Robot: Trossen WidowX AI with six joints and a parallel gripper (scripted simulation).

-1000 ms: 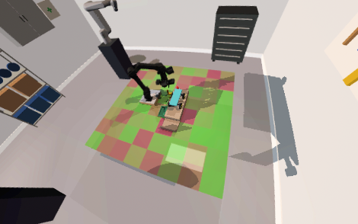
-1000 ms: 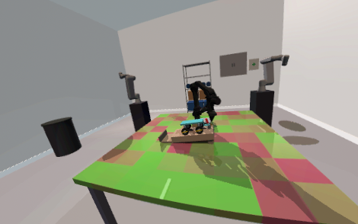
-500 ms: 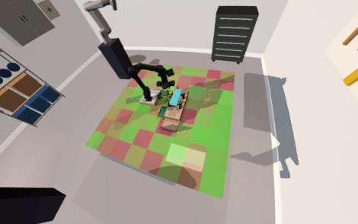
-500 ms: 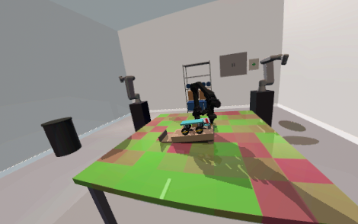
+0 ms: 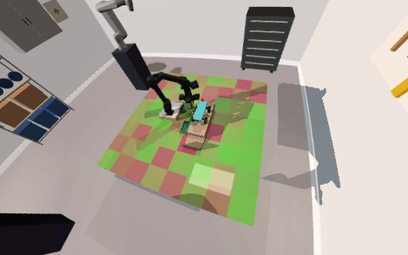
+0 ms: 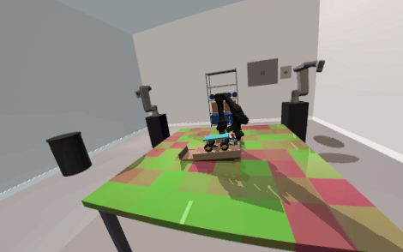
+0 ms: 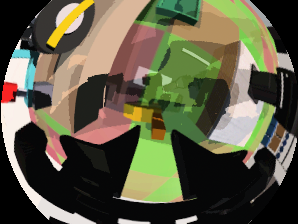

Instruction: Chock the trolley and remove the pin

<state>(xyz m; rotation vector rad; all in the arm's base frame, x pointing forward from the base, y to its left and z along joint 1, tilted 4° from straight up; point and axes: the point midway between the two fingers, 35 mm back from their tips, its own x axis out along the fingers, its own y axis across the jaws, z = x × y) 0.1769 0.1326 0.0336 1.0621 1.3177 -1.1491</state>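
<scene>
My gripper tip is 2 cm short of the yellow chock and 3 cm above it. From my gripper tip the other things lie so: red-headed stop pin (14 cm ahead, 3 cm to the right, 8 cm above); then ramp (15 cm ahead, 15 cm to the right, 1 cm below); then trolley (15 cm ahead, 15 cm to the right, 6 cm above).
</scene>
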